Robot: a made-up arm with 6 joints.
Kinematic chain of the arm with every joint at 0, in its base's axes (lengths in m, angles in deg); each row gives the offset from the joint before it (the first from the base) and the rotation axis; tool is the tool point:
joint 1: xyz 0 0 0.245 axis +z
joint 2: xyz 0 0 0 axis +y
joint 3: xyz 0 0 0.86 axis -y
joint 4: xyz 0 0 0 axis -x
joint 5: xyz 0.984 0 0 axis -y
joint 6: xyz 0 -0.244 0 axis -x
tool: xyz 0 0 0
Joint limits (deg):
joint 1: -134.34..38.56
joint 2: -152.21..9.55
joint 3: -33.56..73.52
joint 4: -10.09..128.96
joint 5: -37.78..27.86
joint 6: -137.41..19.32
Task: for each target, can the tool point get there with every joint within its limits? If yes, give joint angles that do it. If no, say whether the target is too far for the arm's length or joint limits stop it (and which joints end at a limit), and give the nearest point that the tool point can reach.
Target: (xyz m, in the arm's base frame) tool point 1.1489 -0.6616 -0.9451
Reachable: no: joint limits stop it (at a limit: joint 1, joint 2, joint 3, joint 4) | nearest point 0.7751 0.5736 -1.3529 | short by 1.353 m
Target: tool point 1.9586 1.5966 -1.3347
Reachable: no: too far | nearest point 1.1925 1.0414 -0.7480 | short by 1.113 m
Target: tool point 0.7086 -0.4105 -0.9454
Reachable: no: joint limits stop it (at a limit: joint 1, joint 2, joint 3, joint 4) | nearest point 0.7751 0.5736 -1.3529 | short by 1.067 m
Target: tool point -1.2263 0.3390 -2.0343
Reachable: no: too far | nearest point -0.8801 0.2433 -1.3907 | short by 0.737 m
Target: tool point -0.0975 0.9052 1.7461
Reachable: yes | joints -92.63 -52.79 38.04 55.29 -29.49 -2.72
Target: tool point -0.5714 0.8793 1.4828
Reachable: yes | joints -66.95 -72.15 20.84 41.96 -2.02 -15.08
